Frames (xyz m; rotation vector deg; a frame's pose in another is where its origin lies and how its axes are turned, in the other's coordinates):
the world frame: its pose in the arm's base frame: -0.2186 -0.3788 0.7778 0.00 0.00 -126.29
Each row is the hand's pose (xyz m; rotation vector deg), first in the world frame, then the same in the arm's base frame.
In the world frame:
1: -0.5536 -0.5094 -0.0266 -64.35 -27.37 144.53
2: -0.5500 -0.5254 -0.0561 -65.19 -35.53 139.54
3: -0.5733 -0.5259 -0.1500 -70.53 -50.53 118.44
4: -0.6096 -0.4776 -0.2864 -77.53 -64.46 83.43
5: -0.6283 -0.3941 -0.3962 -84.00 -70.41 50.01
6: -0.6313 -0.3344 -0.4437 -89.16 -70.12 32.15
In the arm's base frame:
1: -0.3015 0.3689 0.7512 -39.38 33.16 30.00
2: -0.3166 0.3755 0.7217 -45.69 31.46 26.68
3: -0.3032 0.3946 0.6278 -61.30 31.95 11.54
4: -0.2428 0.3952 0.4914 -81.91 35.45 -13.88
5: -0.1644 0.3609 0.3816 -98.65 42.23 -38.05
6: -0.1145 0.3280 0.3341 -106.27 49.47 -50.44

